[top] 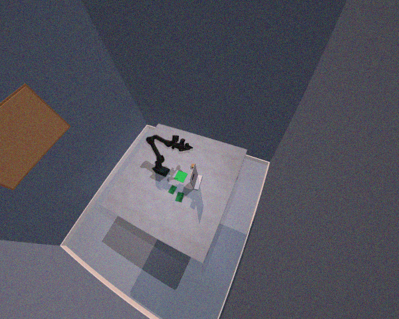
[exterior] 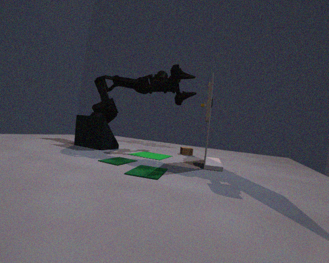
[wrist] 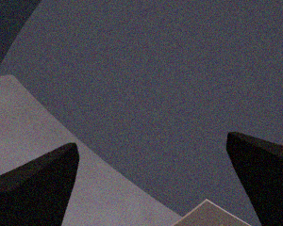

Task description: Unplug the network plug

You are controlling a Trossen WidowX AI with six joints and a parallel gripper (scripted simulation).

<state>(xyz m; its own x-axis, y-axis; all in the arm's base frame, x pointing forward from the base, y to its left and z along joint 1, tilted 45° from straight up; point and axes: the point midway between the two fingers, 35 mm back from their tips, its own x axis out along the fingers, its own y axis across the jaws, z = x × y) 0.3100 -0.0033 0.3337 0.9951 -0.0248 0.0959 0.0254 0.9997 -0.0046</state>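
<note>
The network plug lies 90 mm ahead of my gripper tip, 220 mm to the right of it and 110 mm below it. From my gripper tip the other things lie so: upright panel 110 mm ahead, 230 mm to the right, 180 mm below.
</note>
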